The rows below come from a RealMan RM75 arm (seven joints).
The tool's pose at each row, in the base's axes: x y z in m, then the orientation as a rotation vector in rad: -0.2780 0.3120 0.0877 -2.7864 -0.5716 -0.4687; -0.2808 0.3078 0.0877 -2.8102 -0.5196 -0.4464; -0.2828 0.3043 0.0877 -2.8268 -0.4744 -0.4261; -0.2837 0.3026 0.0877 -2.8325 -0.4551 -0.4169; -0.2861 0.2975 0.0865 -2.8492 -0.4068 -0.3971; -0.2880 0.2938 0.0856 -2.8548 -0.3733 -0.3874; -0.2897 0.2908 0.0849 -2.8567 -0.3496 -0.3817; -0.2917 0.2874 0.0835 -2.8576 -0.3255 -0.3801; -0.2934 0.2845 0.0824 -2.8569 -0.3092 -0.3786; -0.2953 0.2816 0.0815 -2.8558 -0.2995 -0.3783
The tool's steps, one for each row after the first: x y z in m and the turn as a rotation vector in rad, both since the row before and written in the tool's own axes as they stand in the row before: -0.0038 0.0026 -0.0020 -0.0134 -0.0144 0.0379; -0.0028 0.0024 -0.0015 -0.0084 -0.0122 0.0329; -0.0013 0.0012 -0.0007 -0.0024 -0.0052 0.0140; -0.0039 0.0041 -0.0009 -0.0097 -0.0117 0.0346; -0.0029 0.0031 -0.0006 -0.0024 -0.0042 0.0237; -0.0024 0.0025 -0.0005 -0.0001 -0.0018 0.0167; -0.0030 0.0030 0.0000 -0.0002 0.0010 0.0166; -0.0025 0.0025 -0.0001 0.0011 0.0007 0.0113; -0.0026 0.0025 -0.0004 0.0012 0.0009 0.0067
